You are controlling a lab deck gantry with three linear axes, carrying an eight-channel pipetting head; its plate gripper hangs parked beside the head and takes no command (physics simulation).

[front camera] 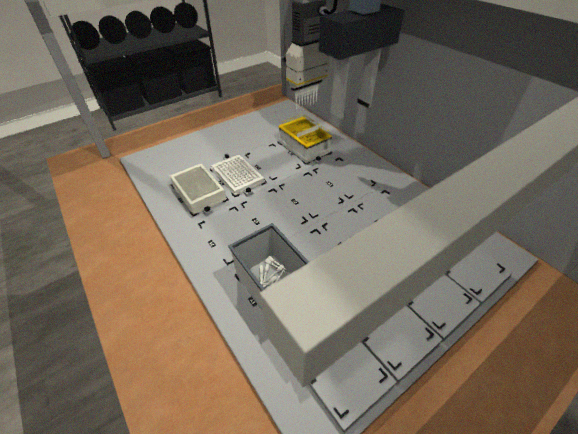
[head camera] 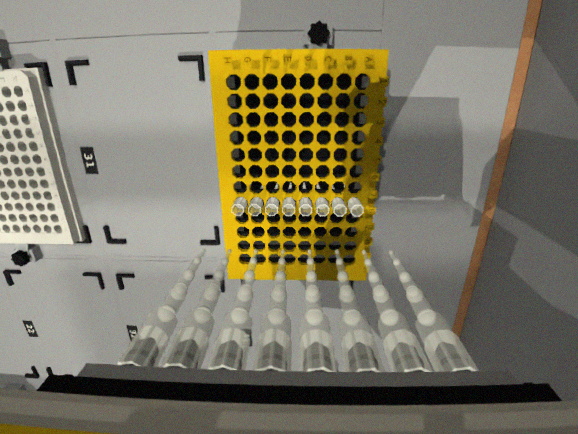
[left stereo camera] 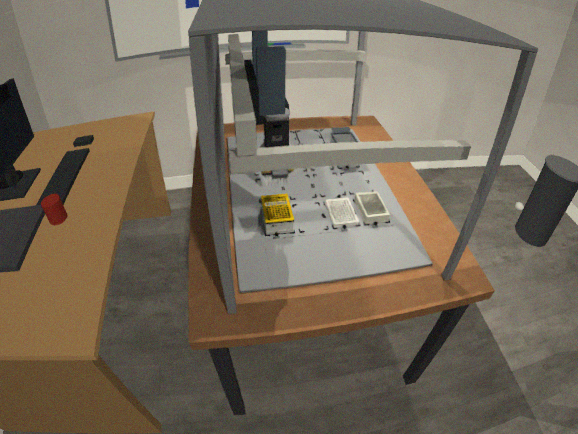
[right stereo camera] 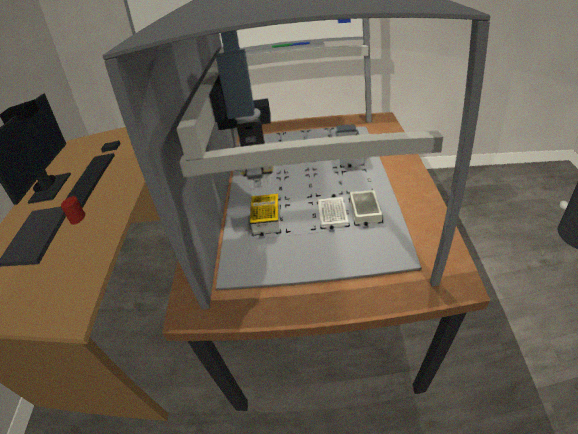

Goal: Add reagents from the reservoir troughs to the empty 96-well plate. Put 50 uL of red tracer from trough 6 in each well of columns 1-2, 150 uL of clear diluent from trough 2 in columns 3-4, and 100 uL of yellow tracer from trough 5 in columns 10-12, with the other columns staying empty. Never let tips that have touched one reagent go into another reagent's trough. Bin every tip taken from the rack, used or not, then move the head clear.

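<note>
The pipetting head (front camera: 306, 65) is raised above the tip rack area at the back right. It carries eight clear tips (front camera: 306, 96) (head camera: 312, 300) with no colour visible inside. The yellow tip rack (front camera: 283, 131) (head camera: 224, 150) (left stereo camera: 277, 216) (right stereo camera: 264, 215) holds one full row of tips (head camera: 288, 206) near mark 8; its other holes look empty. The white well plate (front camera: 237, 172) (head camera: 36, 150) (left stereo camera: 342, 212) (right stereo camera: 333, 212) stands beside the reservoir (front camera: 198, 182) (left stereo camera: 372, 206) (right stereo camera: 365, 206); its liquids cannot be made out. My plate gripper (front camera: 351, 108) hangs open and empty beside the head.
A grey bin (front camera: 250, 236) with discarded tips (front camera: 270, 270) stands on the near part of the deck in the front view. A pale gantry beam (front camera: 425, 215) crosses in front of it. Frame posts (left stereo camera: 487, 165) (right stereo camera: 460, 150) stand at the table's sides.
</note>
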